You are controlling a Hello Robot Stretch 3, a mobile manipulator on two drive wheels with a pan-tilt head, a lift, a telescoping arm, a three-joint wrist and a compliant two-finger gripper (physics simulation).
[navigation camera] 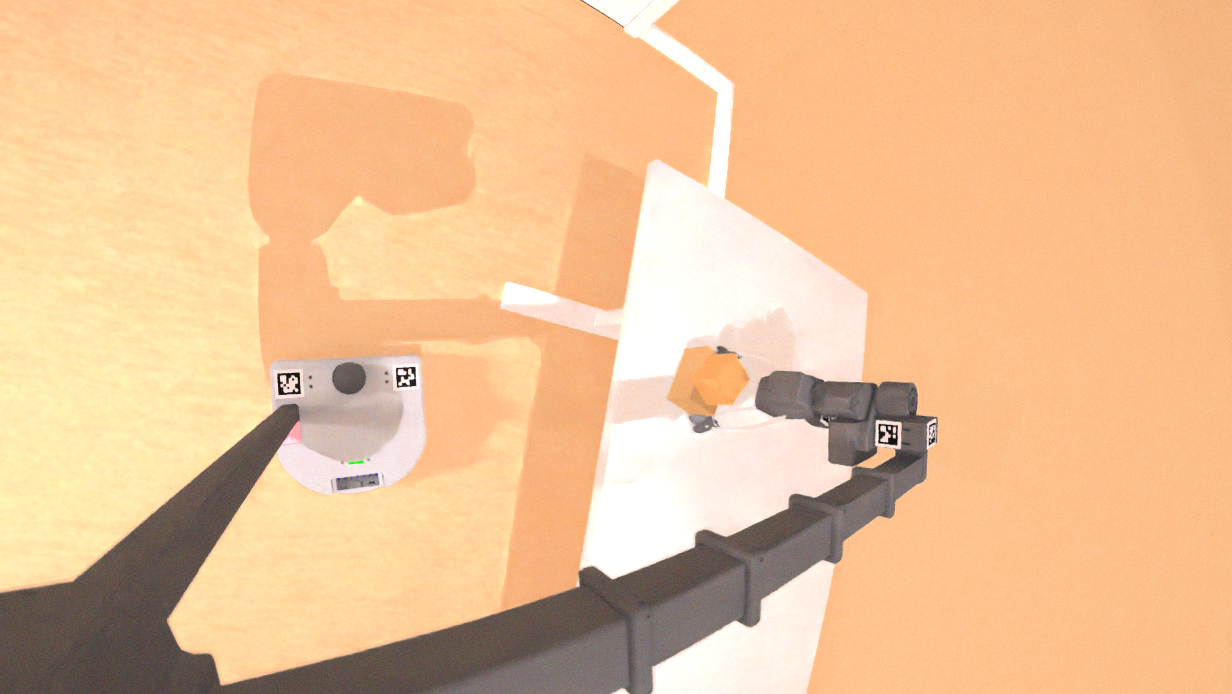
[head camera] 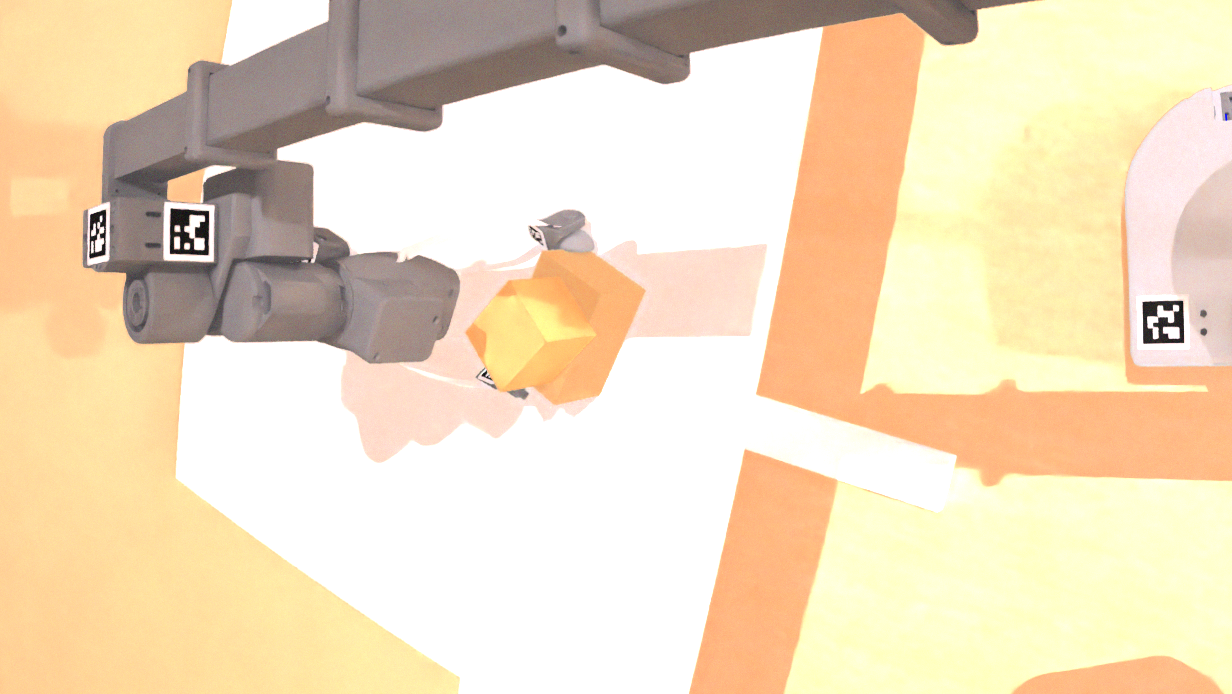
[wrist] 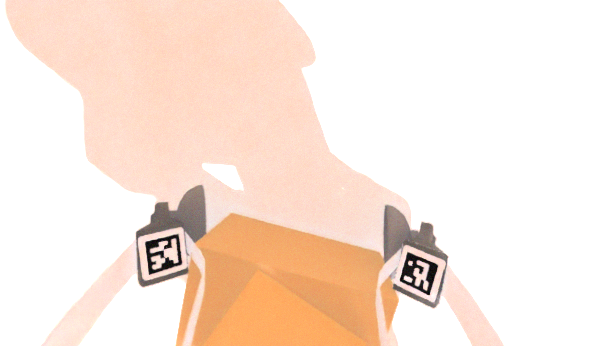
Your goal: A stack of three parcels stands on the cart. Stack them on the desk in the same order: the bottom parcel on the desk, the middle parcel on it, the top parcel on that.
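Frame: origin at the robot's base, x left, y back, z up, level; centimetres.
Seen in the pictures: gripper, fingertip midpoint: [wrist: 291, 219]; robot's base, link origin: [navigation camera: 348, 376].
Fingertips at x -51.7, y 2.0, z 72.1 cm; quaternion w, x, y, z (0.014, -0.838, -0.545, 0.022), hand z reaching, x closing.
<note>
Offsets run from my fingertips to a thing's top centre. Level surfaces: height alone.
A larger orange parcel @[dx +3.3, dy -1.3, dz +5.8 cm] [head camera: 607, 329] [navigation camera: 685, 394] [wrist: 305, 240] stands between my finger pads. A smaller orange parcel @[dx +3.8, dy -1.9, dz +10.7 cm] [head camera: 525, 331] [navigation camera: 722, 379] [wrist: 280, 322] rests on it, turned at an angle. My gripper [head camera: 536, 309] [navigation camera: 716, 387] [wrist: 291, 219] is shut on the larger parcel, with one pad at each side. Both parcels are over the white desk @[dz +0.0 cm] [head camera: 603, 534] [navigation camera: 732, 250] [wrist: 505, 100], with the fingers' shadows close by. I cannot tell whether the larger parcel touches the desk. A third parcel and the cart cannot be made out.
My arm [head camera: 491, 56] [navigation camera: 689, 581] reaches across the desk, with the wrist toward its far edge. My base [head camera: 1150, 193] [navigation camera: 409, 422] stands on the floor beside the desk's near edge. A white bar [head camera: 862, 456] [navigation camera: 551, 307] sticks out low from under that edge.
</note>
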